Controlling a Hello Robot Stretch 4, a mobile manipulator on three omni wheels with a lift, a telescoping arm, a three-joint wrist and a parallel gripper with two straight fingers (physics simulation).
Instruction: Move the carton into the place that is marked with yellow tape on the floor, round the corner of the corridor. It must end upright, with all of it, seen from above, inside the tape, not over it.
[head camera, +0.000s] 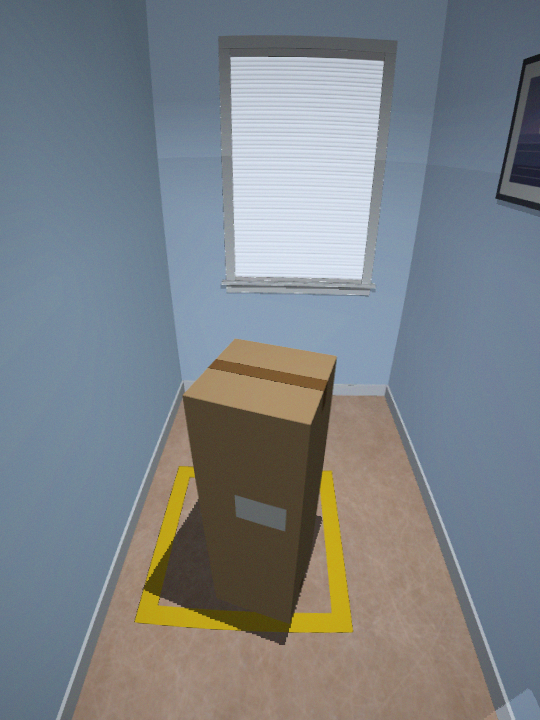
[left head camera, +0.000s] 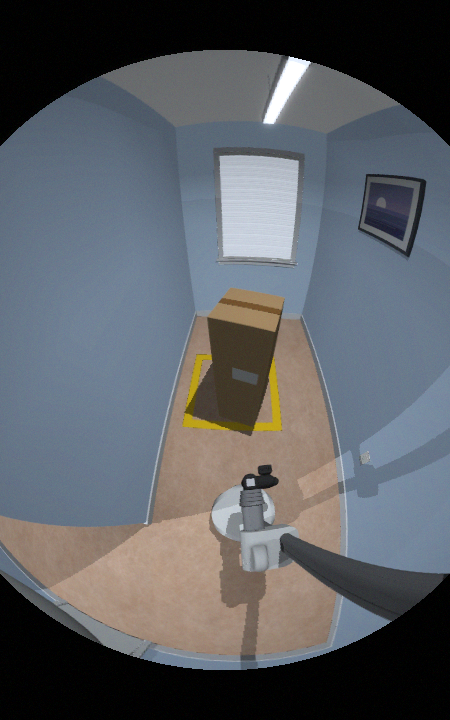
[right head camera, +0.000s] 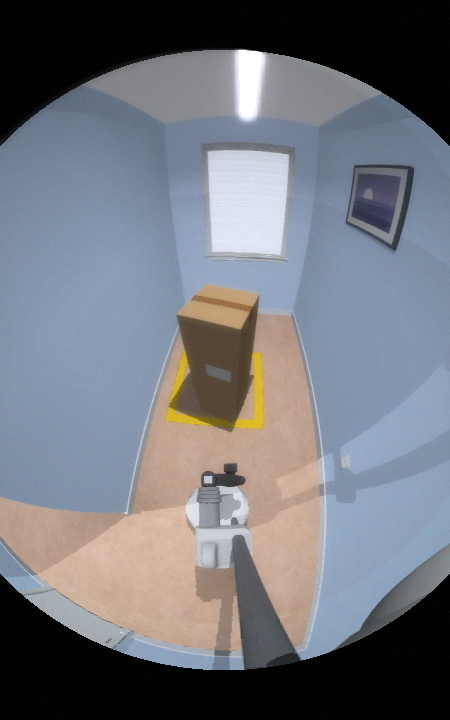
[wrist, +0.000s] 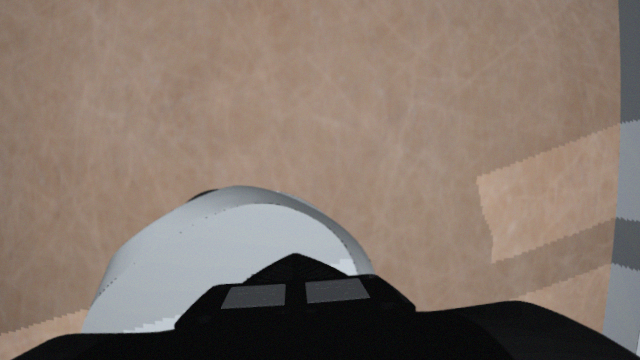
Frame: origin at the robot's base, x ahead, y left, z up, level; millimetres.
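Where they show: gripper, fingertip midpoint: (wrist: 296, 277).
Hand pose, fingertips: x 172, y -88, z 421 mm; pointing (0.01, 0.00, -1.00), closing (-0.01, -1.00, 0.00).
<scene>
Each offset is from my fingertips to the top centre of the thing. "spot": to the spot under its first point.
The tall brown carton {spot: dx +575, dy +53, dz +413 mm} (head camera: 255, 465) (left head camera: 241, 361) (right head camera: 214, 353) stands upright, turned a little relative to the yellow tape outline {spot: dx +782, dy -327, dz -448 mm} (head camera: 340, 558) (left head camera: 276, 398) (right head camera: 258, 390). Most of its base lies inside the outline. Its near right bottom corner appears to overlap the front strip, in shadow. The carton hides much of the rear strip, and its far bottom edges are hidden. My gripper (wrist: 296, 277) is shut and empty, pointing down over my white base, apart from the carton. In both side head views its dark body shows in front of the tape, with the fingertips hidden. The carton does not show in the wrist view.
Blue walls (head camera: 87, 261) (head camera: 476, 319) with skirting run along both sides of the corridor. An end wall with a window (head camera: 305, 168) stands behind the carton. A wall corner {spot: dx -285, dy +771, dz -361 mm} (left head camera: 146, 523) (right head camera: 127, 512) stands at the left, behind the tape. My round white base (left head camera: 222, 512) (right head camera: 193, 509) is on the floor in front of the outline.
</scene>
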